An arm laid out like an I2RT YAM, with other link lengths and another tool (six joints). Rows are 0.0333 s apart.
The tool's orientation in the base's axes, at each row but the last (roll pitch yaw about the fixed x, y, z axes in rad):
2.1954 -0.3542 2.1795
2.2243 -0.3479 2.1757
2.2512 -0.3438 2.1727
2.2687 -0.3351 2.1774
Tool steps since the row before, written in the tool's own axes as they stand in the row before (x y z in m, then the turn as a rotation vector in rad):
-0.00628 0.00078 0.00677 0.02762 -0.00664 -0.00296
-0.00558 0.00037 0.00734 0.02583 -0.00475 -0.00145
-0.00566 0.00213 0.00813 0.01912 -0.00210 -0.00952
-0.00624 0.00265 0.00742 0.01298 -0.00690 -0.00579
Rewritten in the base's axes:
0.00759 -0.00048 -0.00530 -0.02069 0.01870 0.00615
0.00715 0.00030 -0.00582 -0.01769 0.01849 0.00609
0.00867 0.00091 -0.00516 -0.01655 0.00869 0.01055
0.00892 0.00011 -0.00464 -0.01457 0.00544 0.00279

